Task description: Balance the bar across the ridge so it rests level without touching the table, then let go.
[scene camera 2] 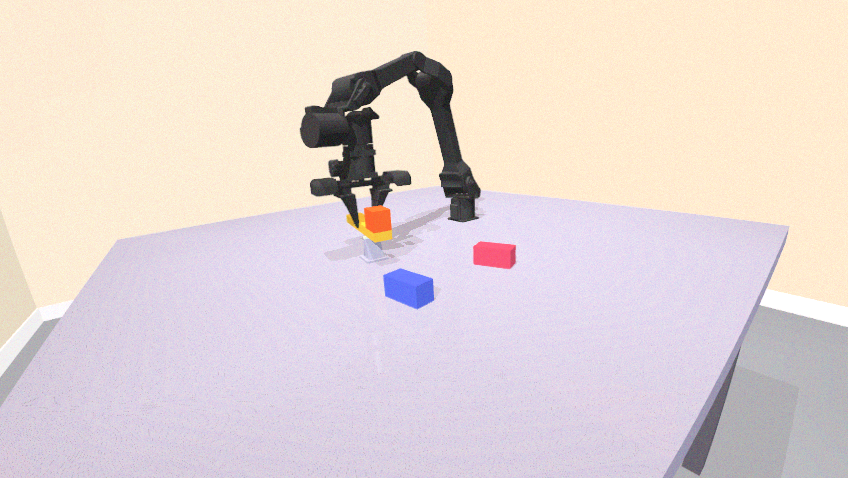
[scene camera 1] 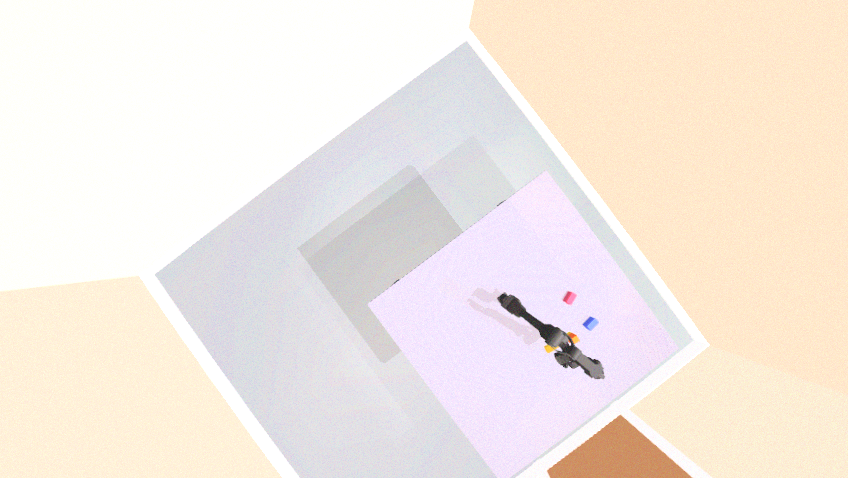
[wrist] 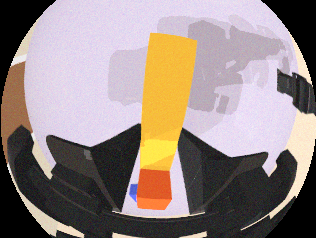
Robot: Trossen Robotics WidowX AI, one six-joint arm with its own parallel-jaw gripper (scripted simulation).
Scene:
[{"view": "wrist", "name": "my gripper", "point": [160, 130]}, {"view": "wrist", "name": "yellow bar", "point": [170, 59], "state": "held by my gripper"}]

